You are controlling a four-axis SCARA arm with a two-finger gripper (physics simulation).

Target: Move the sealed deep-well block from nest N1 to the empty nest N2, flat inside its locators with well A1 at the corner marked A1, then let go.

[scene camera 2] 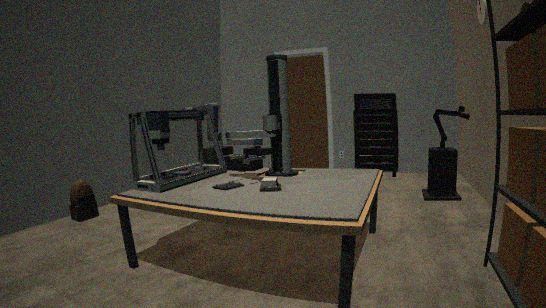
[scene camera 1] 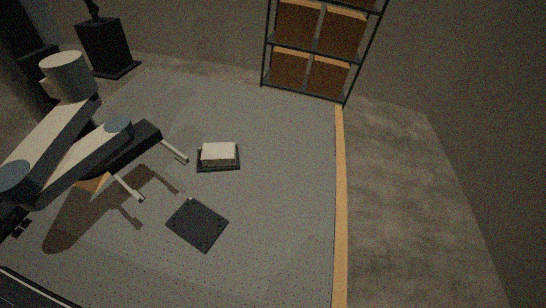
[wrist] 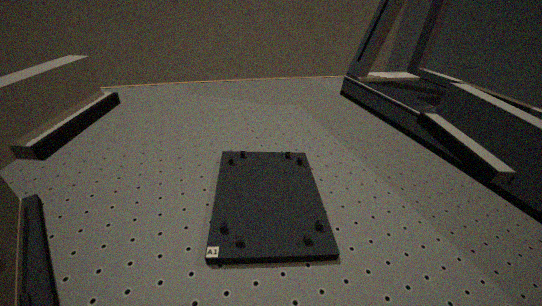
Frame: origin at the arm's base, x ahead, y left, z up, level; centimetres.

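Where they show: gripper, fingertip midpoint: (scene camera 2: 238, 159) (scene camera 1: 165, 179) (wrist: 274, 89); arm's base, origin of the base link: (scene camera 2: 281, 174).
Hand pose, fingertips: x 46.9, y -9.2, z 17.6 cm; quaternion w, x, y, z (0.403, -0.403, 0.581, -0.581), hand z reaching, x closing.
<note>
Things, the pixels of their top centre, and the offset from my fingertips.
- sealed deep-well block, middle of its top: (scene camera 1: 218, 150) (scene camera 2: 269, 178) dx +5.7, dy +22.9, dz -10.5 cm
- dark nest N1, middle of its top: (scene camera 1: 218, 156) (scene camera 2: 270, 185) dx +5.2, dy +23.2, dz -14.6 cm
- dark flat nest N2, middle of its top: (wrist: 269, 184) (scene camera 1: 196, 221) (scene camera 2: 228, 183) dx +8.3, dy -3.9, dz -14.2 cm
The sealed deep-well block (scene camera 1: 218, 149) (scene camera 2: 270, 180), white on top, sits on dark nest N1 (scene camera 1: 218, 169) (scene camera 2: 270, 189). The dark flat nest N2 (scene camera 1: 197, 225) (scene camera 2: 228, 185) (wrist: 270, 200) is bare, with small locators near its corners. Its A1 label (wrist: 212, 252) is at the near left corner in the wrist view. My gripper (scene camera 1: 164, 179) (wrist: 274, 89) is open, its fingers wide apart with nothing between them. It hangs above the table, up and left of N2 in scene camera 1. A dark strip at the wrist view's left edge may be part of N1; the block is not clearly seen there.
The arm's column (scene camera 2: 277, 110) stands at the table's back. A metal gantry frame (scene camera 2: 192, 175) (wrist: 372, 94) stands on the table, left in scene camera 2 and right in the wrist view. The table has a pale wooden edge (scene camera 1: 340, 200). A shelf rack (scene camera 1: 265, 50) stands beyond it.
</note>
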